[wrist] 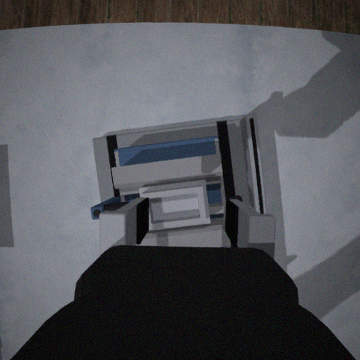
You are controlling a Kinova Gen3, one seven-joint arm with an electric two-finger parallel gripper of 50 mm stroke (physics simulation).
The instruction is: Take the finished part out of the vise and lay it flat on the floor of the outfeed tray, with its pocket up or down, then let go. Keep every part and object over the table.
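Note:
The finished part (180, 205), a light grey rectangular block with its pocket facing the camera, sits in the vise between the far jaw (162, 172) and the near jaw (182, 236). My gripper (186, 214) is open and empty, with one finger to the left and one to the right of the part in the picture. Gaps show on both sides, the wider one on the right. How far the fingertips are above the part is hard to tell. The hand hides the near portion of the vise. The outfeed tray does not show in this view.
A blue piece (97, 212) with a dark hole sticks out at the vise's left, beside the left finger. A raised grey strip with a dark slot (256, 165) runs along the vise's right side. The table edge and wooden floor (180, 11) show at the top.

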